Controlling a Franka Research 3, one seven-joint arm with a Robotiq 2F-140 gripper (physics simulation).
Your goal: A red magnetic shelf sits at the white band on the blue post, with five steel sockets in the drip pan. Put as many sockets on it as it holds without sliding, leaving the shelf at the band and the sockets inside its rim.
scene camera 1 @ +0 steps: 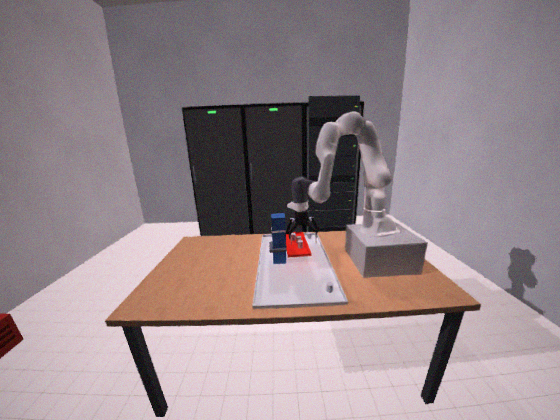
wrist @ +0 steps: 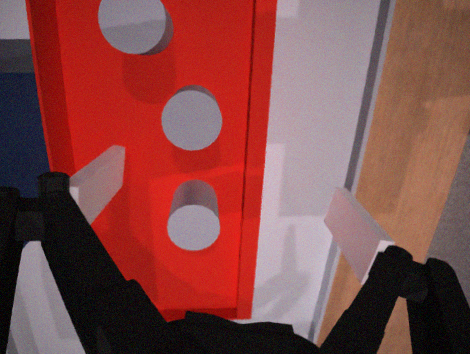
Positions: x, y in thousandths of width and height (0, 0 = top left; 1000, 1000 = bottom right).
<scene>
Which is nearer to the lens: the steel socket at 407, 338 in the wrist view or the red shelf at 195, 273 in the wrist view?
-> The steel socket.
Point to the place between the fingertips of the gripper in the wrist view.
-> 490, 527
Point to a drip pan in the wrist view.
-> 682, 177
</scene>
